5 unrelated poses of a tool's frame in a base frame.
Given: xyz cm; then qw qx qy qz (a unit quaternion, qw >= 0).
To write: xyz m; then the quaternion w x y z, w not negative. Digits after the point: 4 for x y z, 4 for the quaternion.
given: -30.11 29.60 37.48 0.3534 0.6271 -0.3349 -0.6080
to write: -0.3011 0.2960 0.3748 0.3534 0.6271 -0.3349 -0.6080
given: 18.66 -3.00 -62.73 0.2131 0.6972 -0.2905 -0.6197
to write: 0.1866 -0.0300 -0.6273 0.2131 0.6972 -0.2905 -0.6197
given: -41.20 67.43 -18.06 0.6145 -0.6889 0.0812 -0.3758
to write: -0.4120 0.6743 -0.1806 0.6145 -0.6889 0.0812 -0.3758
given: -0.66 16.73 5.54 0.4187 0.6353 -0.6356 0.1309
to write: -0.0066 0.1673 0.0554 0.4187 0.6353 -0.6356 0.1309
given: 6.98 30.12 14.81 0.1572 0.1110 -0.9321 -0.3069
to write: 0.0698 0.3012 0.1481 0.1572 0.1110 -0.9321 -0.3069
